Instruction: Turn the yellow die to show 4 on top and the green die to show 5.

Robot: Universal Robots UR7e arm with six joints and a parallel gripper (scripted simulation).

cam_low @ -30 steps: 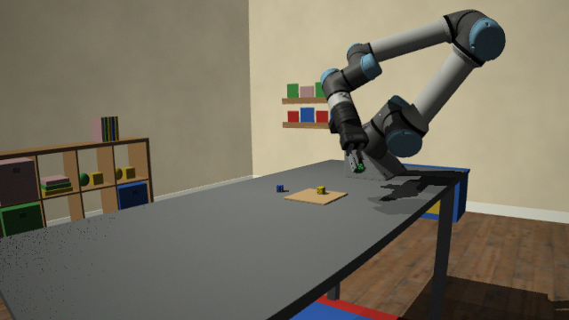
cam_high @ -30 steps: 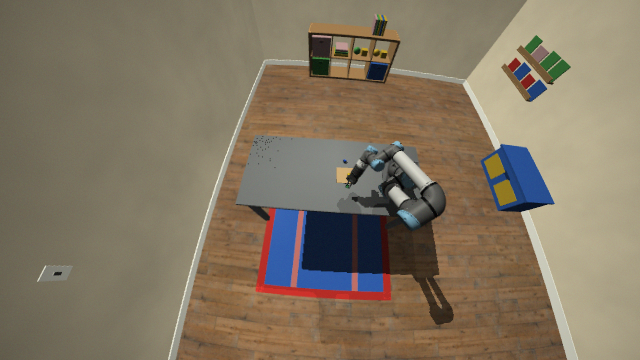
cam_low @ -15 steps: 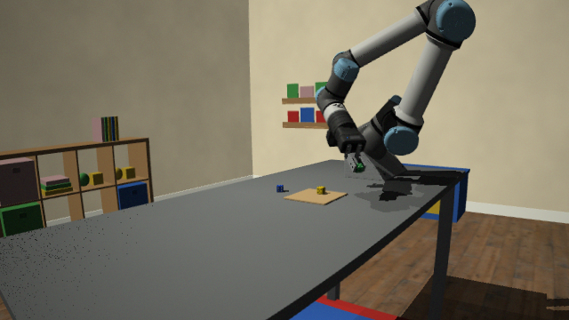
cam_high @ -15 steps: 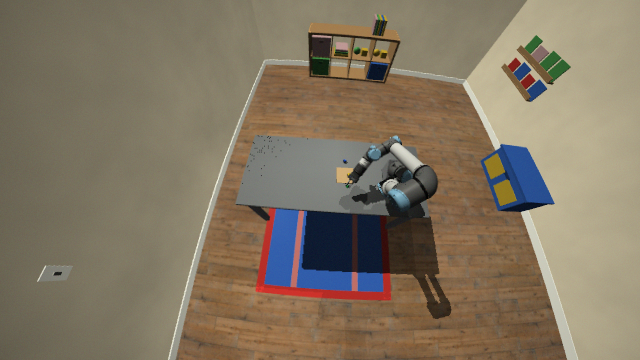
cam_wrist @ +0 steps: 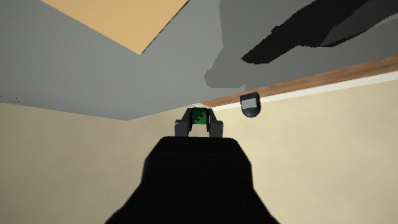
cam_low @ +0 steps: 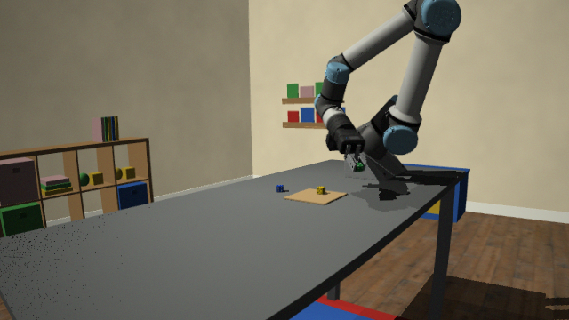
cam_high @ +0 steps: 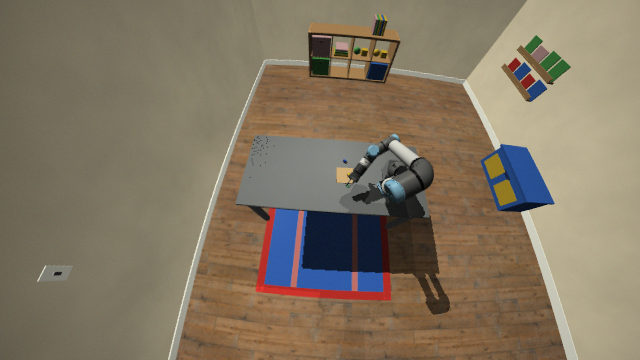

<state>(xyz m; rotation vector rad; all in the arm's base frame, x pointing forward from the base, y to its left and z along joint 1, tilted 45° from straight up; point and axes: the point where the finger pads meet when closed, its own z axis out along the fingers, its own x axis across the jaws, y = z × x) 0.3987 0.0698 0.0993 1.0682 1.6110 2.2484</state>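
Right now the yellow die is 130 mm to the right of my hand, 90 mm below it and 30 mm behind it. Also, from my hand: tan mat: 130 mm to the right, 100 mm below; then blue die: 270 mm to the right, 100 mm below, 10 mm behind; then green die: 10 mm to the left, 10 mm below, 10 mm ahead.
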